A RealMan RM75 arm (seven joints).
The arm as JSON. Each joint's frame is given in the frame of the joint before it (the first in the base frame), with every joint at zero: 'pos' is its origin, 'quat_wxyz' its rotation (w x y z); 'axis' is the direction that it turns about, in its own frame. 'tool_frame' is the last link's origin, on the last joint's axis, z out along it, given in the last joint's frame.
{
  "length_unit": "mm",
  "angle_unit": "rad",
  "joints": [
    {
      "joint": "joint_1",
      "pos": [
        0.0,
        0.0,
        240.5
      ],
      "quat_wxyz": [
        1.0,
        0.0,
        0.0,
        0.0
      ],
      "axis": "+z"
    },
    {
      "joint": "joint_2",
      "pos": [
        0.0,
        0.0,
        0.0
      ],
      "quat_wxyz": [
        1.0,
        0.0,
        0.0,
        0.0
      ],
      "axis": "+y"
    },
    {
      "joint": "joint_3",
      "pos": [
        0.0,
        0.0,
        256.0
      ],
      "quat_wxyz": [
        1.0,
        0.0,
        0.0,
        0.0
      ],
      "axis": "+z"
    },
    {
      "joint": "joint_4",
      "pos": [
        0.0,
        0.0,
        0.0
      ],
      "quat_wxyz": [
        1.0,
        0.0,
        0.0,
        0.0
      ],
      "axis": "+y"
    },
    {
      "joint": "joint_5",
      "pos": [
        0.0,
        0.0,
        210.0
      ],
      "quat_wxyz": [
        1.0,
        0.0,
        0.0,
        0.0
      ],
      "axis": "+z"
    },
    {
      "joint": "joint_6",
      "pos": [
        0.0,
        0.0,
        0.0
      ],
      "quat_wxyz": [
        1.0,
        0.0,
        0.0,
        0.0
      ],
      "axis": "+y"
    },
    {
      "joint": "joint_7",
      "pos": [
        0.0,
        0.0,
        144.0
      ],
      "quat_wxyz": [
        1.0,
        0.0,
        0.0,
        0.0
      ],
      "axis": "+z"
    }
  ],
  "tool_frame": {
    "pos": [
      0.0,
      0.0,
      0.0
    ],
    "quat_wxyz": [
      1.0,
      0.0,
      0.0,
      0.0
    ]
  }
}
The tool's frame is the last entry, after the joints.
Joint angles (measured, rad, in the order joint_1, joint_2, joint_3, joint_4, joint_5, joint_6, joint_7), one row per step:
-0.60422 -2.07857 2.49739 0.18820 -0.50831 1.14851 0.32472
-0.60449 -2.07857 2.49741 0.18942 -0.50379 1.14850 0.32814
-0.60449 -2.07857 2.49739 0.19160 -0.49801 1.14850 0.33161
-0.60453 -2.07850 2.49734 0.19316 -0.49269 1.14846 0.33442
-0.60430 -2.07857 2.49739 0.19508 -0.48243 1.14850 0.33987
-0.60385 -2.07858 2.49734 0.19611 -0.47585 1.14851 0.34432
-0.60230 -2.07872 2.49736 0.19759 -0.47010 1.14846 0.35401
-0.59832 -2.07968 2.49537 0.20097 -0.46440 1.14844 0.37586
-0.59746 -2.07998 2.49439 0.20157 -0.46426 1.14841 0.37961
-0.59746 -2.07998 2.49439 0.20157 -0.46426 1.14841 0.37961
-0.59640 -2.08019 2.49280 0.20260 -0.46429 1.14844 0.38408
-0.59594 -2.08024 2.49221 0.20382 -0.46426 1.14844 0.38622
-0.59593 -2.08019 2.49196 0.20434 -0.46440 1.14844 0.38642
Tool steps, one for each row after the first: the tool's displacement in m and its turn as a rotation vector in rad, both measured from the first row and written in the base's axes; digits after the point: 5 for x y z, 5 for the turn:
0.00055 -0.00033 -0.00056 -0.00126 0.00393 -0.00535
0.00130 -0.00085 -0.00132 -0.00339 0.00774 -0.01173
0.00185 -0.00129 -0.00194 -0.00537 0.01140 -0.01718
0.00257 -0.00227 -0.00314 -0.00912 0.01917 -0.02704
0.00286 -0.00295 -0.00387 -0.01094 0.02499 -0.03340
0.00290 -0.00386 -0.00461 -0.00994 0.03367 -0.04103
0.00287 -0.00528 -0.00556 -0.00235 0.04772 -0.05240
0.00283 -0.00544 -0.00562 -0.00018 0.04927 -0.05333
0.00283 -0.00544 -0.00562 -0.00018 0.04927 -0.05333
0.00281 -0.00554 -0.00558 0.00286 0.05065 -0.05426
0.00301 -0.00561 -0.00562 0.00407 0.05086 -0.05524
0.00313 -0.00557 -0.00560 0.00437 0.05042 -0.05539

